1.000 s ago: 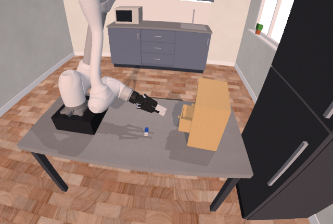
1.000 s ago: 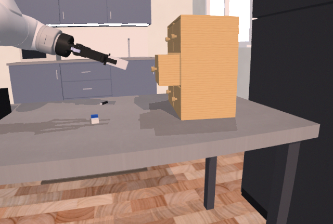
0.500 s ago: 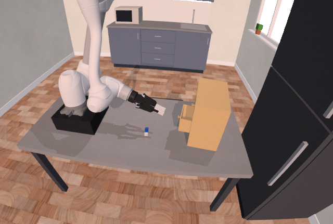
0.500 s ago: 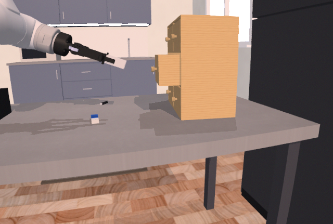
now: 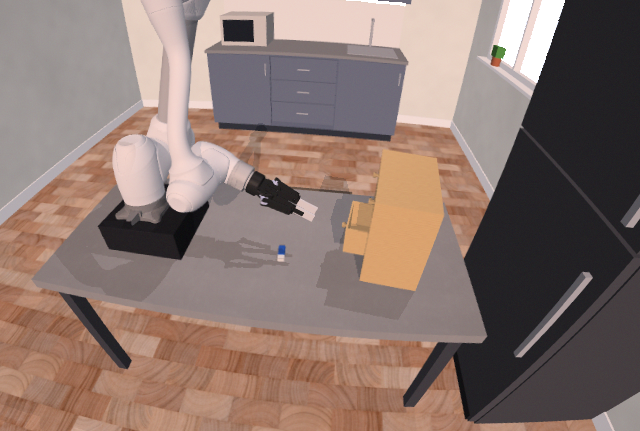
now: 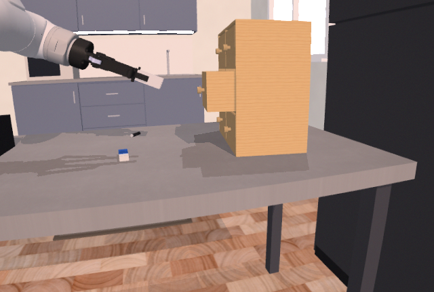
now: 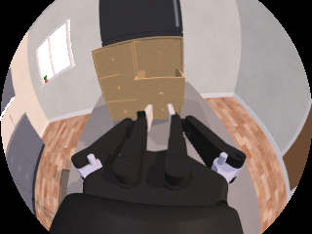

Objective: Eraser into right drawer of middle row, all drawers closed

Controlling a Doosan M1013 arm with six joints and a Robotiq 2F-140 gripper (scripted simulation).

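Now: the eraser 8 cm behind my hand, 3 cm to the right of it and 19 cm below it. Also, from my hand: black pen-like thing (5 cm behind, 22 cm to the left, 19 cm below).
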